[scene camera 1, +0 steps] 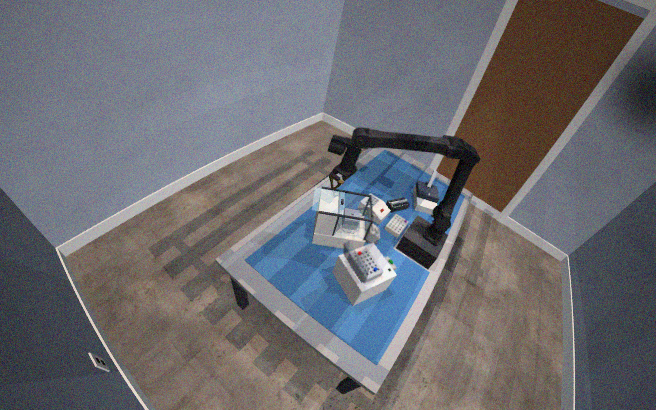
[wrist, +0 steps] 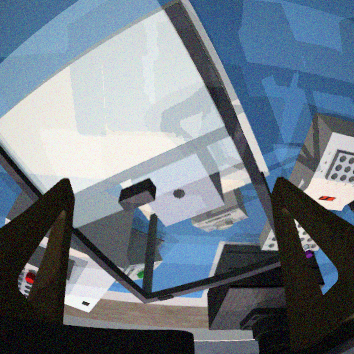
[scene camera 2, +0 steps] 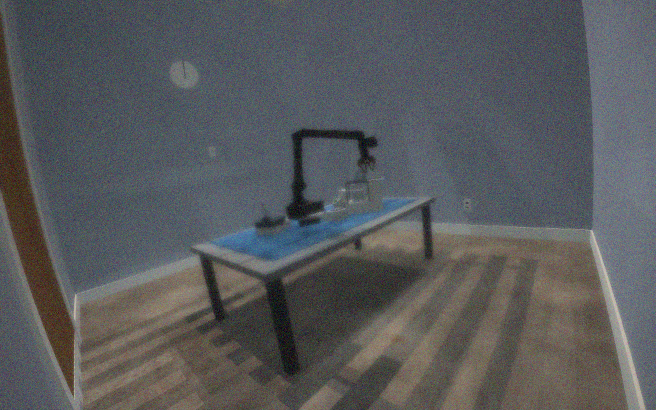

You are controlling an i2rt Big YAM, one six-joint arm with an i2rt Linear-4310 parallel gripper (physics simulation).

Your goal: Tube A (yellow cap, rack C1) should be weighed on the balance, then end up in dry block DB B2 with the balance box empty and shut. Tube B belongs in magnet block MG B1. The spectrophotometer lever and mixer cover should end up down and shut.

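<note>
My gripper [scene camera 1: 336,183] [scene camera 2: 367,165] [wrist: 173,187] is open and empty, high above the balance box. The balance box [scene camera 1: 326,235] has its clear lid panel [scene camera 1: 325,200] [wrist: 115,95] sticking out past one side, with a black handle [scene camera 1: 342,202] [wrist: 137,193]; its top opening shows the pale pan [wrist: 175,210]. I cannot make out Tube A or Tube B. A block with round wells and a red display [scene camera 1: 376,208] [wrist: 324,187] stands beside the box. A small white holed rack [scene camera 1: 397,225] holds a purple-topped item [wrist: 308,254]. Which device is the magnet block is unclear.
A white device [scene camera 1: 356,289] [wrist: 90,282] carries a tilted grey panel [scene camera 1: 364,262] with red and blue spots. A dark-topped device [scene camera 1: 426,192] [scene camera 2: 270,223] has an upright lever [scene camera 1: 432,178]. A black block [scene camera 1: 398,204] lies nearby. The arm's base [scene camera 1: 419,241] [wrist: 250,300] stands at the table edge.
</note>
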